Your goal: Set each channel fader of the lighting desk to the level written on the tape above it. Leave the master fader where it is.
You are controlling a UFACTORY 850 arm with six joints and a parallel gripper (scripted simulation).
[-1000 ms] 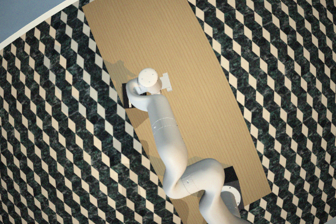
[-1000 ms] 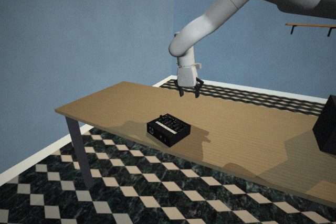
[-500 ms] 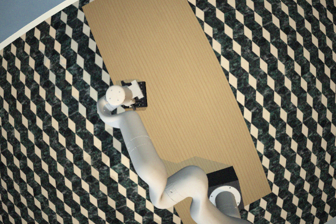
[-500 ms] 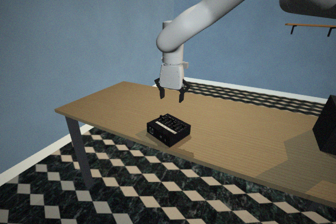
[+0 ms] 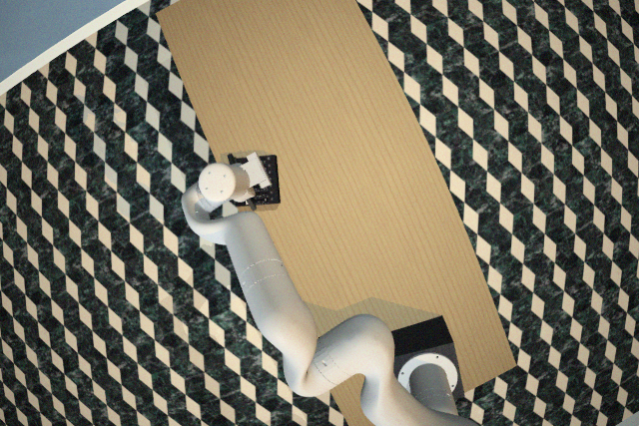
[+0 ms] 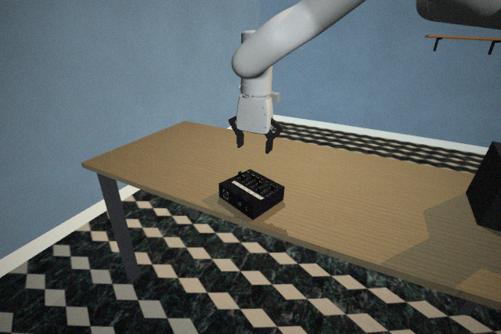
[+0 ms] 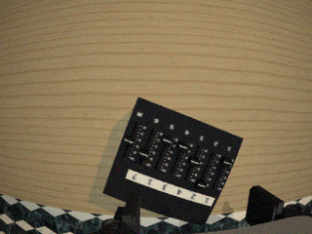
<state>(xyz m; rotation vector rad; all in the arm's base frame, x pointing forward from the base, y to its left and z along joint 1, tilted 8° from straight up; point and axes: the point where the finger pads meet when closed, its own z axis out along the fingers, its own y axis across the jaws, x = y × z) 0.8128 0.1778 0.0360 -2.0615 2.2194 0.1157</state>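
Now: hand 60 mm short of the master fader, 40 mm to the left of it and 130 mm above it.
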